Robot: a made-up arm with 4 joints. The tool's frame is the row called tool.
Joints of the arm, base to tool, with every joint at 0 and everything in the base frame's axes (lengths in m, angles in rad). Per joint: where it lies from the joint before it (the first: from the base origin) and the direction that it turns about. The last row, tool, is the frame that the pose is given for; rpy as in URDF.
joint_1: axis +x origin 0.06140 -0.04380 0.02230
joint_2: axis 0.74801 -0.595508 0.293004 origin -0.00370 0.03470 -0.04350
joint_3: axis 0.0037 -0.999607 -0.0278 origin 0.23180 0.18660 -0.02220
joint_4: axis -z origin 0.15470 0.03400 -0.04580
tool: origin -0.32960 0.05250 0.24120 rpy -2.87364 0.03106 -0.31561
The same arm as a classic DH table. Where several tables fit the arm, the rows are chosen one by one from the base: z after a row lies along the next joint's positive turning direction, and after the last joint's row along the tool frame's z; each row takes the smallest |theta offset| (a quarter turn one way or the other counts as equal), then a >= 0, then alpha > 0; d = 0 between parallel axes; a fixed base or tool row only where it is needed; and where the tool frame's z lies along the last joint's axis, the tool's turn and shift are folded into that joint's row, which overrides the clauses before.
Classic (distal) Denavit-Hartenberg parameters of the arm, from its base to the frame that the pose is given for. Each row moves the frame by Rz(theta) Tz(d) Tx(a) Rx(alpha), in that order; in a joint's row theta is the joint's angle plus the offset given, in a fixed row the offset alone. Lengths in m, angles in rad.
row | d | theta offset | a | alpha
base (fixed) | 0.0223 | -1.5708 | 0.0438 | -1.5708
joint_1 | 0.1144 | 1.1136 | 0.0237 | 0.7257
joint_2 | 0.1771 | 0.6156 | 0.1144 | 0.9399
joint_3 | -0.3677 | 1.1774 | 0.1548 | 1.5430
joint_4 | -0.1401 | 0.2067 | -0.3334 | 0.2697
tool (fixed) | -0.0564 | 0.1168 | 0.0000 | 0.0000

